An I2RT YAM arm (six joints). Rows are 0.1 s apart.
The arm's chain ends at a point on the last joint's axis. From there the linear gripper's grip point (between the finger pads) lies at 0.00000 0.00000 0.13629 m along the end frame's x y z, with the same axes.
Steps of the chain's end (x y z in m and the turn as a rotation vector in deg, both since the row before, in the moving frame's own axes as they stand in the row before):
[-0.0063 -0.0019 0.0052 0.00 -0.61 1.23]
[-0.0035 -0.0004 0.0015 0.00 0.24 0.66]
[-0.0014 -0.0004 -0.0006 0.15 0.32 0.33]
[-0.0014 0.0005 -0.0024 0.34 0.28 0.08]
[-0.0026 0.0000 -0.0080 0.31 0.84 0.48]
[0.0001 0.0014 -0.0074 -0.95 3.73 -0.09]
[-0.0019 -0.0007 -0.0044 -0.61 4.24 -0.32]
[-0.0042 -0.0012 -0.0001 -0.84 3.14 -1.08]
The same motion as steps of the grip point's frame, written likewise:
[-0.0078 -0.0019 0.0052 0.00 -0.61 1.23]
[-0.0029 -0.0004 0.0015 0.00 0.24 0.66]
[-0.0006 -0.0008 -0.0006 0.15 0.32 0.33]
[-0.0007 -0.0003 -0.0024 0.34 0.28 0.08]
[-0.0006 -0.0007 -0.0080 0.31 0.84 0.48]
[0.0090 0.0037 -0.0077 -0.95 3.73 -0.09]
[0.0082 0.0007 -0.0048 -0.61 4.24 -0.32]
[0.0033 0.0007 -0.0003 -0.84 3.14 -1.08]

